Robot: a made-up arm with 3 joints. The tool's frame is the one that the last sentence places.
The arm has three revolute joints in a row. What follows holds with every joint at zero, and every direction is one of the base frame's. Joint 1 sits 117.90 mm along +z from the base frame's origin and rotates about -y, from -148.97 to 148.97 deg. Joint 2 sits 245.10 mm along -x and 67.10 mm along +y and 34.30 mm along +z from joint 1 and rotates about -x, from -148.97 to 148.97 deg. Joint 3 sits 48.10 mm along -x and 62.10 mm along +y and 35.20 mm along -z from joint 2 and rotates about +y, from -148.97 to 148.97 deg. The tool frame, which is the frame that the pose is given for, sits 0.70 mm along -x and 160.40 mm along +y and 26.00 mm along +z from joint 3; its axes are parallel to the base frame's.
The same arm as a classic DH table. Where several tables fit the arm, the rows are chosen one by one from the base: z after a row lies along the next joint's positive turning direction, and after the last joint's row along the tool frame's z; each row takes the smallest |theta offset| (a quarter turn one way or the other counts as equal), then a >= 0, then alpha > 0; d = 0 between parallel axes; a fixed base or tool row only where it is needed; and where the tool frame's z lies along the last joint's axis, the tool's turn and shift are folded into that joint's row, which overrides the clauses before.
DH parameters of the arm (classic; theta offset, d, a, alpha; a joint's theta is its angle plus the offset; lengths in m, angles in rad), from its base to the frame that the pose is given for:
base (fixed): 0 0.1179 0 1.5708
joint 1: 1.5708 -0.0671 0.0343 -1.5708
joint 2: 0 0.2932 -0.0352 -1.5708
joint 3: -1.5708 0.2225 0.0007 -1.5708
tool (fixed): 3.1416 0.026 0 0
Joint limits (rad, base to tool): -2.6..2.6 -2.6..2.6 -2.6..2.6

